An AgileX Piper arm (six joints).
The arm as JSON. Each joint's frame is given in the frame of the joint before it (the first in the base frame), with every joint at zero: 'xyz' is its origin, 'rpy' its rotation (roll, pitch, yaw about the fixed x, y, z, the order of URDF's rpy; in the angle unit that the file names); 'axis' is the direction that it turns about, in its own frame. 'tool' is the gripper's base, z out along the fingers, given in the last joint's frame.
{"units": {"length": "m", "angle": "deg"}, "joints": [
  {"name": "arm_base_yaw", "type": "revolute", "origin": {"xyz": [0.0, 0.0, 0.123], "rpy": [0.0, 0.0, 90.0]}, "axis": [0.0, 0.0, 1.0]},
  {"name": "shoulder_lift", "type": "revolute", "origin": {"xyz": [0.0, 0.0, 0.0], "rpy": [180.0, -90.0, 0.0]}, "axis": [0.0, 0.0, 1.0]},
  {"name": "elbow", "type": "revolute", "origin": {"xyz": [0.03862, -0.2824, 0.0], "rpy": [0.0, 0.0, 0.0]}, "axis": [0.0, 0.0, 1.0]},
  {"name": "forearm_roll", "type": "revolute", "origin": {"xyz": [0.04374, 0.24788, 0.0], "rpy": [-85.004, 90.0, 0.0]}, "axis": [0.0, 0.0, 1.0]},
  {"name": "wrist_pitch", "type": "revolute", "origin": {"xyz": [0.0, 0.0, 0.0], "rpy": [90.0, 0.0, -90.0]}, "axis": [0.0, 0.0, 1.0]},
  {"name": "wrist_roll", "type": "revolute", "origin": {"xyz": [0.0, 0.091, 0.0], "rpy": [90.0, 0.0, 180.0]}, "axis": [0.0, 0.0, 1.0]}
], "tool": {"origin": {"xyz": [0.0, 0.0, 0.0], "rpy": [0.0, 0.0, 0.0]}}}
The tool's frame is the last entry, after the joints.
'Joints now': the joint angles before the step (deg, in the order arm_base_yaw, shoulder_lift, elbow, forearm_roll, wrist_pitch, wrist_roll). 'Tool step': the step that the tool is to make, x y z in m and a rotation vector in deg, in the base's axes. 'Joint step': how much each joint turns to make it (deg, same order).
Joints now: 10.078 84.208 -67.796 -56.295 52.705 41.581
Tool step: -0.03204 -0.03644 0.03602 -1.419 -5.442 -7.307
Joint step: -5.733 -6.915 -0.001 -1.546 2.477 -0.517
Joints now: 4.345 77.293 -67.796 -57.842 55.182 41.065
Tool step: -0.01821 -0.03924 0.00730 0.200 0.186 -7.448
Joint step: -8.509 -1.977 -0.002 1.794 0.283 -2.916
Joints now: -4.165 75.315 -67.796 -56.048 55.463 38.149
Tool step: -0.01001 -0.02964 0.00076 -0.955 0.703 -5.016
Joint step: -6.730 -0.037 0.000 -0.105 -1.044 -1.753
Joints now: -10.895 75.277 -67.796 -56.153 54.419 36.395
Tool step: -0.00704 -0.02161 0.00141 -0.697 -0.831 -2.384
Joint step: -5.306 0.001 -0.001 0.001 -2.947 -1.012
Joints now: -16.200 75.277 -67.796 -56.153 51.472 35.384
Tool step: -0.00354 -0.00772 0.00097 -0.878 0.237 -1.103
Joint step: -1.768 0.000 0.000 -0.680 -0.538 -0.409
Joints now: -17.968 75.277 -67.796 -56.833 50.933 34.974
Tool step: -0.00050 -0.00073 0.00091 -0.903 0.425 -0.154
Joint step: 0.001 0.000 0.000 -0.983 0.234 0.000
